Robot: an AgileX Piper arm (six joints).
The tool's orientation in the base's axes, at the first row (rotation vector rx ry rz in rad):
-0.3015, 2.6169, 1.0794
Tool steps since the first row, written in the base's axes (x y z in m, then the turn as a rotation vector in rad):
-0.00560, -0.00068, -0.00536, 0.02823, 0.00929, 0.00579
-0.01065, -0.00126, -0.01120, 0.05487, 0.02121, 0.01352
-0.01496, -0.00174, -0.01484, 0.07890, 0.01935, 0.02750
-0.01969, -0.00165, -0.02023, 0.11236, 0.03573, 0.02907
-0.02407, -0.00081, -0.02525, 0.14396, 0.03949, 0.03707
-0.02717, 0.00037, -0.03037, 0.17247, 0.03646, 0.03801
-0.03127, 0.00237, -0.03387, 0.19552, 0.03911, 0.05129
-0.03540, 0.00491, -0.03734, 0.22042, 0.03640, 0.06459
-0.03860, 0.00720, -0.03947, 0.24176, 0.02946, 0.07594
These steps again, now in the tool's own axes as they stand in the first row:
0.00714, -0.00228, 0.00208, -0.02914, 0.00176, 0.00803
0.01393, -0.00497, 0.00466, -0.05768, 0.00708, 0.01633
0.01926, -0.00638, 0.00596, -0.08482, 0.00767, 0.01009
0.02553, -0.00840, 0.00878, -0.11797, 0.01004, 0.02701
0.03130, -0.00977, 0.01194, -0.15058, 0.00837, 0.03025
0.03587, -0.01135, 0.01566, -0.17731, -0.00170, 0.03283
0.04075, -0.01101, 0.01867, -0.20367, 0.00186, 0.03009
0.04561, -0.01025, 0.02205, -0.23132, 0.00115, 0.02387
0.04915, -0.00908, 0.02452, -0.25464, -0.00271, 0.01528

